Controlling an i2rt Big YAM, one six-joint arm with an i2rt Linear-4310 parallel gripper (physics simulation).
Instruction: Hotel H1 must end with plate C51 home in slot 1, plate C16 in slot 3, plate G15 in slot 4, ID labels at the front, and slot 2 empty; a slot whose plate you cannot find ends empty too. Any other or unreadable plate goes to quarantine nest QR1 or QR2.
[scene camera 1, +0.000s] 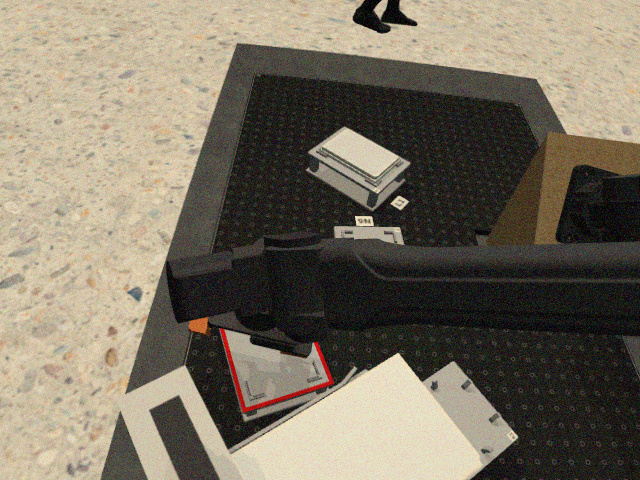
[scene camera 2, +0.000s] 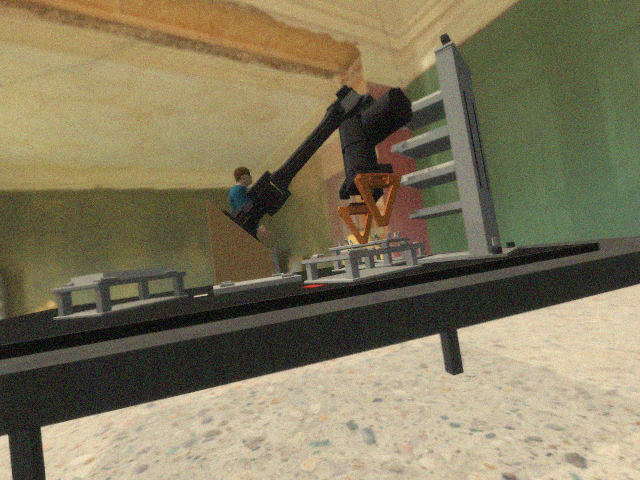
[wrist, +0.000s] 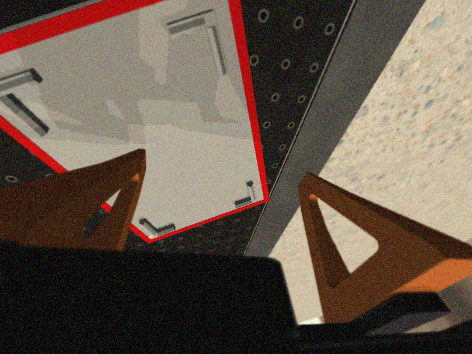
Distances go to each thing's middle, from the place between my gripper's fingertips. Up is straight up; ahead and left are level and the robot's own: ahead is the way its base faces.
Labels:
My gripper is now 22 cm to the left of the grey nest (scene camera 1: 388, 234), 17 cm past it and 5 cm above it.

